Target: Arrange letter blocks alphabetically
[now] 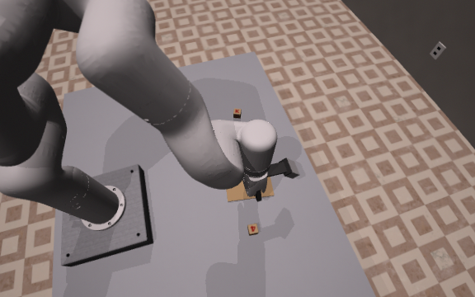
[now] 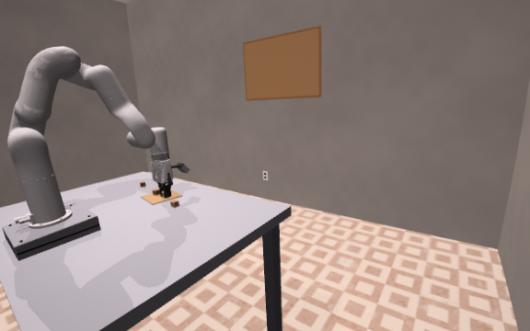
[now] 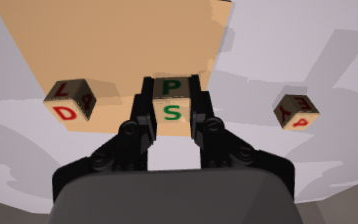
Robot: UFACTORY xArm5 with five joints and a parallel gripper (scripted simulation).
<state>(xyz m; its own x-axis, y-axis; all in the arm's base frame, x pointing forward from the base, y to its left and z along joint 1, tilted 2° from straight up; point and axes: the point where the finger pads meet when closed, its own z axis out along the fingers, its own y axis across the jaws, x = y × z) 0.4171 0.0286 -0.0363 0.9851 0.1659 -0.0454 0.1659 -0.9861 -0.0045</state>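
Right now my hand is 1 cm past the tan mat, 4 cm to the right of it and 3 cm above it. From my hand the other things lie so: wooden letter block: 1 cm behind, 8 cm to the left, 1 cm below.
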